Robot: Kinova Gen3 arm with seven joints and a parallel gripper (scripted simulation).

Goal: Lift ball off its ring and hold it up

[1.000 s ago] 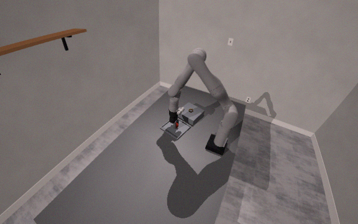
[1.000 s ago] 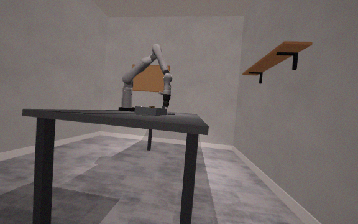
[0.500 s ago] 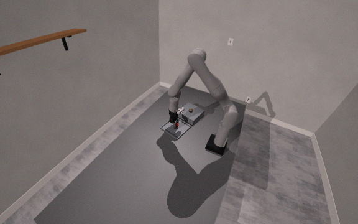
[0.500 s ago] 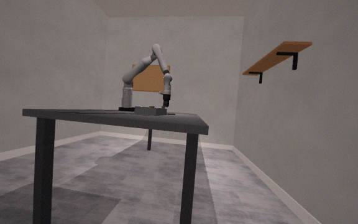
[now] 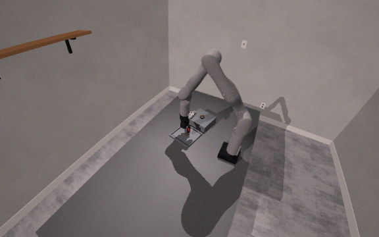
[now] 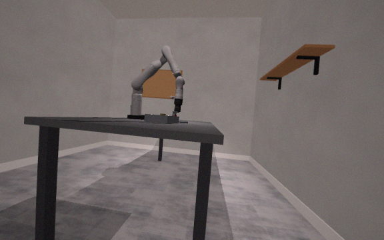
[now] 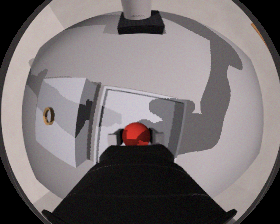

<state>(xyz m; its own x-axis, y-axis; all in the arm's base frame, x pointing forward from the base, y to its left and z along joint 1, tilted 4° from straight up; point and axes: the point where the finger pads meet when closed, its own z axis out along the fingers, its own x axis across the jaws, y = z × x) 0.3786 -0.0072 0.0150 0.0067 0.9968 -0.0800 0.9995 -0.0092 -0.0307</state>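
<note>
My gripper is now 5 cm above the shallow grey tray and 1 cm short of it. Round my hand: red ball right at my hand; then higher stand 21 cm to the right, 4 cm behind, 1 cm below.
</note>
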